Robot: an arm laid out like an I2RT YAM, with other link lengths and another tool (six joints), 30 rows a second.
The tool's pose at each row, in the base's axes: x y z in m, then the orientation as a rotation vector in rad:
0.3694 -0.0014 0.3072 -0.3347 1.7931 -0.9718
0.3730 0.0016 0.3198 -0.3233 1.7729 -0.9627
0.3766 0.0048 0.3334 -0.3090 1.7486 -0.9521
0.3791 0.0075 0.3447 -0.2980 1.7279 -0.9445
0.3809 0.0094 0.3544 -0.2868 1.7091 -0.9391
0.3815 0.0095 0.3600 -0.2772 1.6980 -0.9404
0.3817 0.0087 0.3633 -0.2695 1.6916 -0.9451
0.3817 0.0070 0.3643 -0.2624 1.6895 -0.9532
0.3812 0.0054 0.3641 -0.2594 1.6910 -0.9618
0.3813 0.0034 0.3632 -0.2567 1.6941 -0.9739
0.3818 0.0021 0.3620 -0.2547 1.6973 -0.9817
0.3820 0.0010 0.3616 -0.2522 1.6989 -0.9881
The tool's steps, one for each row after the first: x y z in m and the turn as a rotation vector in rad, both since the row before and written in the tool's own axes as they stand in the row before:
-0.0116 -0.0067 -0.0001 0.0082 -0.0176 0.0150
-0.0125 -0.0072 -0.0001 0.0104 -0.0208 0.0183
-0.0103 -0.0059 -0.0002 0.0092 -0.0175 0.0140
-0.0086 -0.0053 -0.0001 0.0098 -0.0151 0.0126
-0.0042 -0.0037 0.0001 0.0098 -0.0066 0.0068
-0.0019 -0.0028 0.0003 0.0090 -0.0019 0.0029
0.0003 -0.0018 0.0007 0.0089 0.0027 0.0000
0.0013 -0.0010 0.0003 0.0058 0.0049 -0.0034
0.0018 -0.0006 0.0011 0.0070 0.0073 -0.0059
0.0015 0.0002 0.0011 0.0041 0.0058 -0.0038
0.0009 -0.0004 0.0007 0.0042 0.0041 -0.0024

